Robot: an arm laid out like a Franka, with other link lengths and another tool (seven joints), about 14 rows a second.
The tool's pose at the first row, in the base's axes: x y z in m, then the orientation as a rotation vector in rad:
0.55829, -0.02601, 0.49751, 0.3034, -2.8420, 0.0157
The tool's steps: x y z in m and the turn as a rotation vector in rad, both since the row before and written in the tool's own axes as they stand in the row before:
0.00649, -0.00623, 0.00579, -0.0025, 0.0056, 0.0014
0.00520, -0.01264, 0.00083, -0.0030, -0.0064, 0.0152
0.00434, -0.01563, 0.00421, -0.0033, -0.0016, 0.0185
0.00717, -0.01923, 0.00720, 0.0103, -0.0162, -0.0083
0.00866, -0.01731, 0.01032, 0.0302, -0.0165, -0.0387
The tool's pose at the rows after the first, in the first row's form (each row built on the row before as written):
0.55190, -0.03367, 0.49364, 0.3004, -2.8365, 0.0133
0.54940, -0.04713, 0.49406, 0.2787, -2.8449, 0.0113
0.54714, -0.06344, 0.49092, 0.2518, -2.8488, 0.0102
0.54170, -0.08383, 0.48566, 0.2670, -2.8644, 0.0212
0.53399, -0.10280, 0.47780, 0.3301, -2.8765, 0.0551

